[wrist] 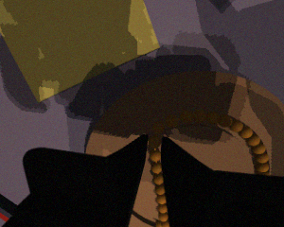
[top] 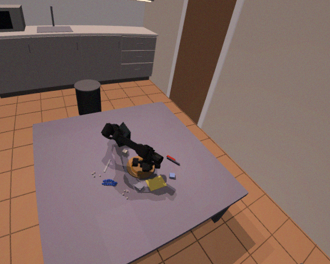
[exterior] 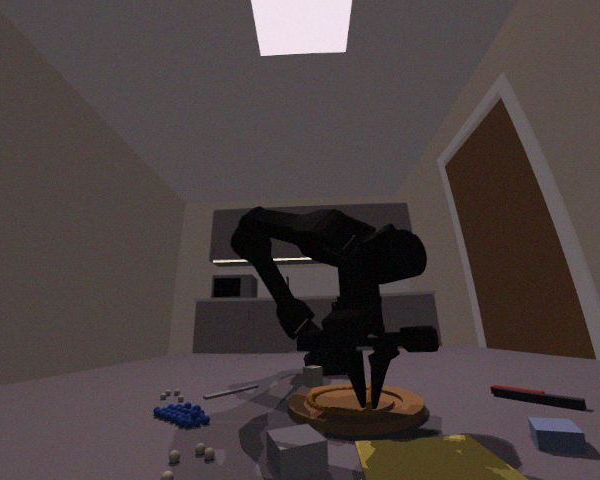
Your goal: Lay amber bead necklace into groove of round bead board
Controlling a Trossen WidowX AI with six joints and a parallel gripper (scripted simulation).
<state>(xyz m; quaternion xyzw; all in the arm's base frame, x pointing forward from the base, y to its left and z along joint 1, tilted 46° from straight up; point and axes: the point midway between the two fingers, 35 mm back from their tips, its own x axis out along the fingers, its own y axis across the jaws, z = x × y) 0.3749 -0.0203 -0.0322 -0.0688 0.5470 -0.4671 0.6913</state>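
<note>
My gripper tip is now 6 cm past the round wooden bead board, 1 cm to the left of it and 1 cm above it. Round my gripper tip: blue block 15 cm to the left, 12 cm ahead, 1 cm below; then grey block 10 cm to the right, 9 cm ahead; then yellow pad 11 cm ahead, 2 cm to the left, 1 cm below.
</note>
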